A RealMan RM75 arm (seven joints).
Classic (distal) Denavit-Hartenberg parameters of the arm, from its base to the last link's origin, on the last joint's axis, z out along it. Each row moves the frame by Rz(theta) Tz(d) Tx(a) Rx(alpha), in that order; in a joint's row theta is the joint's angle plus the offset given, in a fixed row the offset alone. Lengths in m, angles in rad.
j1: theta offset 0, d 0.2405, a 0, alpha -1.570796
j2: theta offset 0, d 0, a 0, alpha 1.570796
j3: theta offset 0, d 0.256, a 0, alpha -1.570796
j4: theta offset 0, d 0, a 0, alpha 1.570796
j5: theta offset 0, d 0.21, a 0, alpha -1.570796
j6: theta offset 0, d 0, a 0, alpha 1.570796
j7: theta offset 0, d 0.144, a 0, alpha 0
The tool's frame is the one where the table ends.
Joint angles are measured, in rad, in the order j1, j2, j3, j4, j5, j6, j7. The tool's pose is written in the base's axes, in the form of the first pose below.
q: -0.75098 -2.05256 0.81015 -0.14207 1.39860 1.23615 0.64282
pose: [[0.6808, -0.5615, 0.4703], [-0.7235, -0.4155, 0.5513], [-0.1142, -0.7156, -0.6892]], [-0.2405, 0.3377, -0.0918]
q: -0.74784 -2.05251 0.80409 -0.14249 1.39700 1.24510 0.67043
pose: [[0.6676, -0.5714, 0.4773], [-0.7332, -0.3930, 0.5550], [-0.1296, -0.7204, -0.6813]], [-0.2402, 0.3372, -0.0909]
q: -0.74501 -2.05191 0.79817 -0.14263 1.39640 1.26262 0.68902
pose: [[0.6552, -0.5736, 0.4916], [-0.7433, -0.3733, 0.5551], [-0.1349, -0.7291, -0.6709]], [-0.2389, 0.3365, -0.0892]
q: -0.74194 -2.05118 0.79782 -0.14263 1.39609 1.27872 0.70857
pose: [[0.6403, -0.5800, 0.5036], [-0.7549, -0.3542, 0.5519], [-0.1418, -0.7336, -0.6646]], [-0.2381, 0.3352, -0.0881]
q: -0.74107 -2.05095 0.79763 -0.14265 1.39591 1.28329 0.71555
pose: [[0.6353, -0.5825, 0.5070], [-0.7585, -0.3476, 0.5512], [-0.1449, -0.7347, -0.6627]], [-0.2378, 0.3348, -0.0877]
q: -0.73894 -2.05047 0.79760 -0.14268 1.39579 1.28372 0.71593
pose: [[0.6366, -0.5821, 0.5059], [-0.7574, -0.3481, 0.5524], [-0.1454, -0.7348, -0.6625]], [-0.2386, 0.3344, -0.0875]
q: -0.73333 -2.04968 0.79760 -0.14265 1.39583 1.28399 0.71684
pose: [[0.6401, -0.5811, 0.5027], [-0.7542, -0.3502, 0.5555], [-0.1467, -0.7347, -0.6624]], [-0.2406, 0.3332, -0.0871]
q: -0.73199 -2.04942 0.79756 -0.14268 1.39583 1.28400 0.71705
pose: [[0.6409, -0.5808, 0.5018], [-0.7534, -0.3507, 0.5563], [-0.1471, -0.7346, -0.6624]], [-0.2411, 0.3330, -0.0870]
